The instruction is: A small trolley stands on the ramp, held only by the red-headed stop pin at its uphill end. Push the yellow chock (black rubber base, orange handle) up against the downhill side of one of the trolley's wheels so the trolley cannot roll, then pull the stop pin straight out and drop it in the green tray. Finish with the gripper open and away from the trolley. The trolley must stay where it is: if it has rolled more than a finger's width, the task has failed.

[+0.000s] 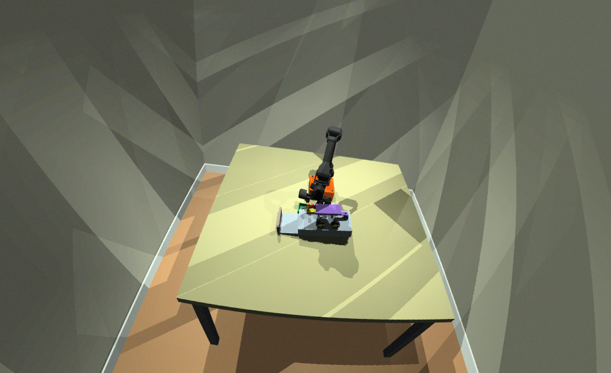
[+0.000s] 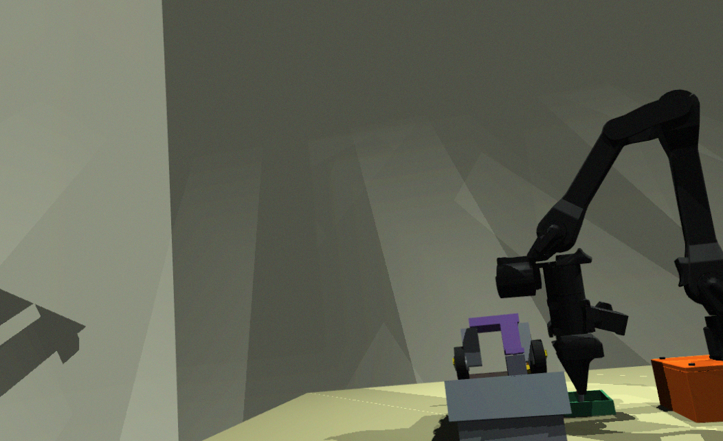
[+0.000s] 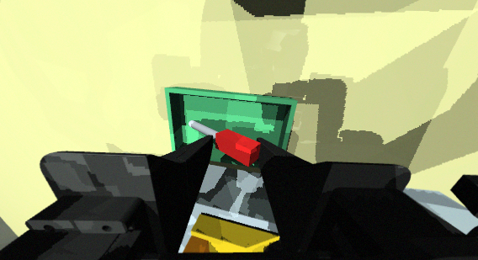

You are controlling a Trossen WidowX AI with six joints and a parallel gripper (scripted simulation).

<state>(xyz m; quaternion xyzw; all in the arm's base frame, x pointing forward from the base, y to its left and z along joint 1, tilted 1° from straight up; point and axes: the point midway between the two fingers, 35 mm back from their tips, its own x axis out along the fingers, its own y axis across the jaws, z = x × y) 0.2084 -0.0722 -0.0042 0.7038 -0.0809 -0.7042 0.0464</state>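
My gripper tip is now 2 cm to the left of the red-headed stop pin. The rest, counted from my gripper tip: yellow chock: 7 cm ahead, 5 cm above; then brown end wall: 17 cm to the right, 12 cm ahead; then trolley: 12 cm ahead, 9 cm to the left, 8 cm above.
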